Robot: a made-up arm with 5 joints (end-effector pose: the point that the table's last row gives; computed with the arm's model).
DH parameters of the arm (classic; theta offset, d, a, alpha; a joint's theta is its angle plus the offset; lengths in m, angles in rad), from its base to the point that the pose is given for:
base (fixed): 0.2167 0 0.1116 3.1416
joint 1: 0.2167 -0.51 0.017 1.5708
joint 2: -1.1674 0 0.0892 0
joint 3: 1.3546 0 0.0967 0
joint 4: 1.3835 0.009 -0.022 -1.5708
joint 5: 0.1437 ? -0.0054 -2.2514
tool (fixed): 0.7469 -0.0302 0 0
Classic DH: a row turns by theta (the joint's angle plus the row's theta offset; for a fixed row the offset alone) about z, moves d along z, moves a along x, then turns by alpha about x.
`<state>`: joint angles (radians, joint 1 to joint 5).
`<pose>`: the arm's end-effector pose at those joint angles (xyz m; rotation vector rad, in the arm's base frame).
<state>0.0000 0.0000 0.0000 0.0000 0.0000</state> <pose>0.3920 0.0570 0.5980 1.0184 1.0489 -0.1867</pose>
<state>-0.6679 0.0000 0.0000 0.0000 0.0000</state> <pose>0.3108 0.2252 0.5980 0.6214 1.3313 0.3577</pose>
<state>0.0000 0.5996 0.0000 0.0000 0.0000</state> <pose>0.3953 0.0570 0.4326 0.9838 1.5883 -0.5136</pose>
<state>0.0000 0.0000 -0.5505 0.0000 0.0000</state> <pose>0.3547 0.0570 0.7180 0.9926 0.5469 0.0935</pose>
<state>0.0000 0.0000 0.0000 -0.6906 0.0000</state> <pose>0.3456 0.0570 0.6792 0.9780 0.4186 0.1618</pose>
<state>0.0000 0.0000 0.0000 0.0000 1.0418</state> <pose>0.3920 0.0468 0.5763 0.0715 0.7779 -0.6515</pose>
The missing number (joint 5, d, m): -0.155
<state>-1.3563 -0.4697 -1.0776 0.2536 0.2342</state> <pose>0.0878 0.0807 0.8294 0.8322 0.3630 1.5062</pose>
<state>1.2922 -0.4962 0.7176 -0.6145 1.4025</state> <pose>0.1849 -0.1869 0.6113 0.1056 0.3322 -2.0863</pose>
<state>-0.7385 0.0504 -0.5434 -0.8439 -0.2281</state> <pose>0.1994 0.1494 0.7584 0.9754 0.2740 1.3432</pose>
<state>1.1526 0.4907 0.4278 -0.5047 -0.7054</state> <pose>0.2424 -0.2123 0.4605 2.3527 0.2784 -0.7361</pose>
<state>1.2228 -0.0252 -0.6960 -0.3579 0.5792</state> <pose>0.2015 -0.1425 0.7670 0.4860 -0.5027 -1.3136</pose>
